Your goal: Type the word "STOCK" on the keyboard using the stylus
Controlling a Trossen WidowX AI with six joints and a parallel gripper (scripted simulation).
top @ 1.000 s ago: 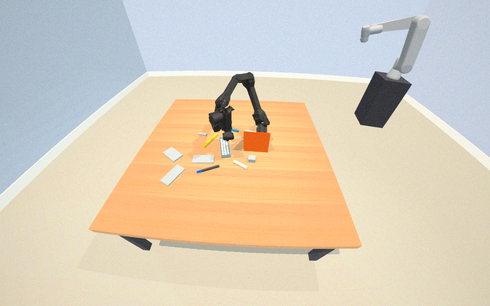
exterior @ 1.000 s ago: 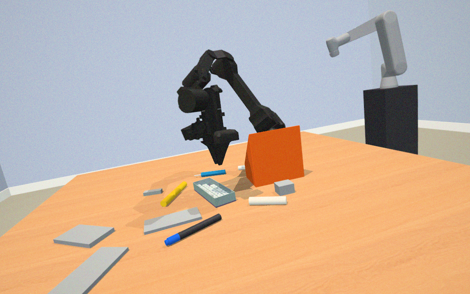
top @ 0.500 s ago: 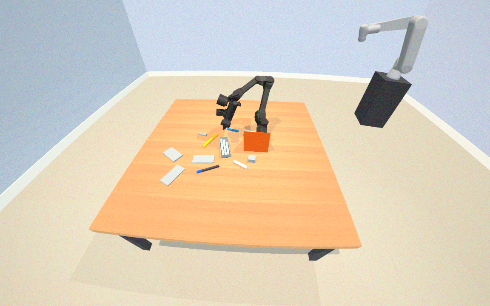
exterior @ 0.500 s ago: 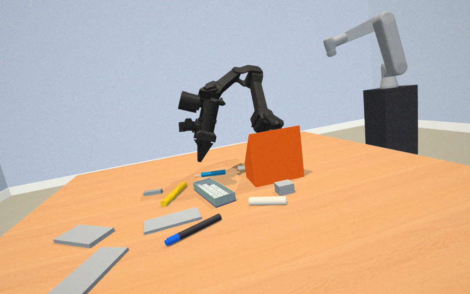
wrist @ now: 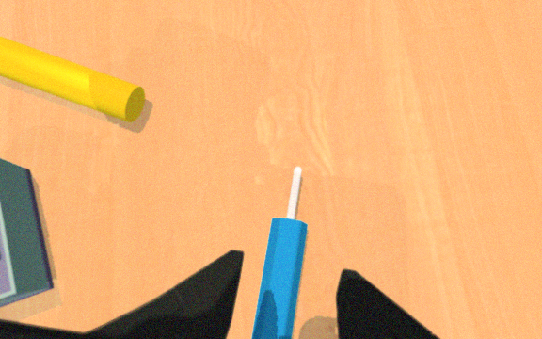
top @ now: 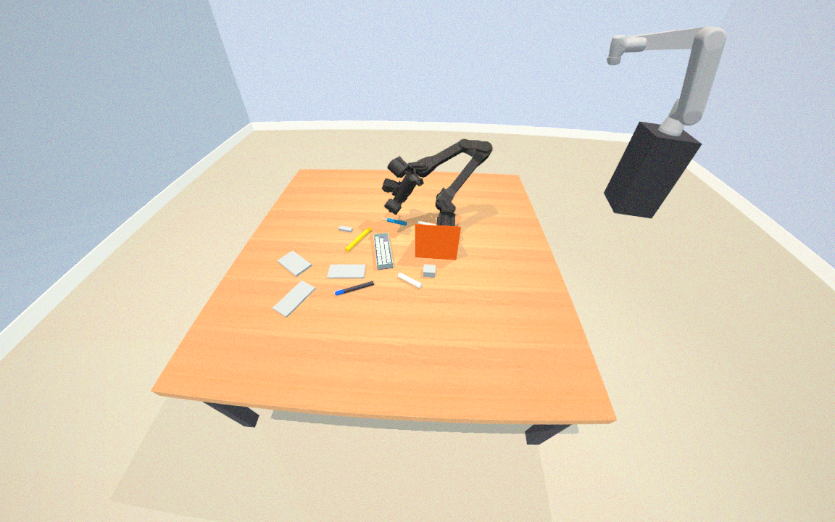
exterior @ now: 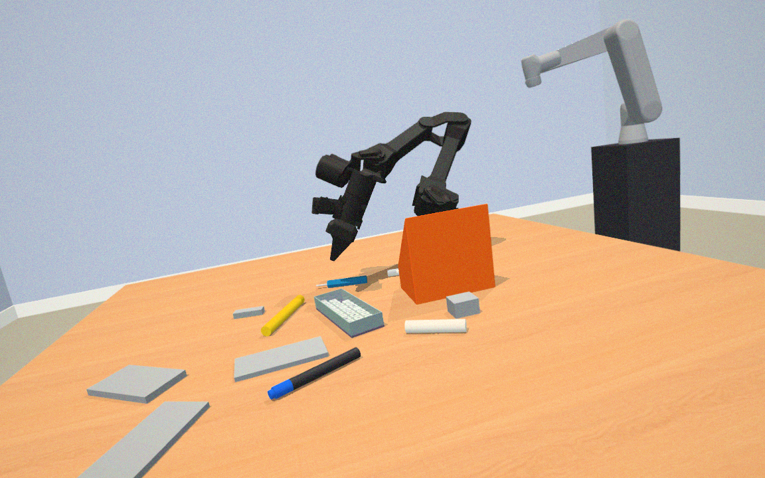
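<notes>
Now: the blue stylus 1 cm ahead of my gripper tip and 6 cm below it. The rest, counted from my gripper tip: thin grey tip: 4 cm ahead, 1 cm to the right, 6 cm below; grey cube: 22 cm behind, 27 cm to the left, 5 cm below; yellow cylinder: 10 cm ahead, 15 cm to the left, 6 cm below.
</notes>
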